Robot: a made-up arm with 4 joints.
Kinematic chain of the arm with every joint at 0, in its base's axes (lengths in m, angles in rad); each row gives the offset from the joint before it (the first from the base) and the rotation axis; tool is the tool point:
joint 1: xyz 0 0 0.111 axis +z
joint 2: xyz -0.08 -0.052 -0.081 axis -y
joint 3: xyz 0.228 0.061 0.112 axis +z
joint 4: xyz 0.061 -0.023 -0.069 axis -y
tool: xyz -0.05 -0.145 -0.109
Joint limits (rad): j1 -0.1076..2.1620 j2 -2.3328..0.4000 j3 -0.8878..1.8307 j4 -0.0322..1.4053
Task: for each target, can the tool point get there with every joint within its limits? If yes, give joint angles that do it. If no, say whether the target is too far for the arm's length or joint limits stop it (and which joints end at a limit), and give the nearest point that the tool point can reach.
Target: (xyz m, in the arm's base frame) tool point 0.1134 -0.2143 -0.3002
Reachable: yes | joints 1.2781 -1.6761 -0.0964 1.0111
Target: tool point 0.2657 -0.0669 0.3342
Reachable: no: joint limits stop it (at a limit: joint 1, joint 2, joint 4) | nearest point 0.3420 -0.0779 0.1847 | short by 0.168 m
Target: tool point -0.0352 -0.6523 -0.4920
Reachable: no: too far | nearest point -0.0224 -0.4149 -0.2861 | short by 0.315 m
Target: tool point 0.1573 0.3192 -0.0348
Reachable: yes | joints 1.3934 -0.0624 0.3457 1.2553
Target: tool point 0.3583 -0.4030 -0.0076
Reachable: no: joint limits stop it (at a limit: joint 2) | nearest point 0.2453 -0.2759 -0.1204 | short by 0.204 m
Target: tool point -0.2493 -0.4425 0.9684
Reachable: no: too far | nearest point 0.1266 -0.2378 0.1015 | short by 0.967 m
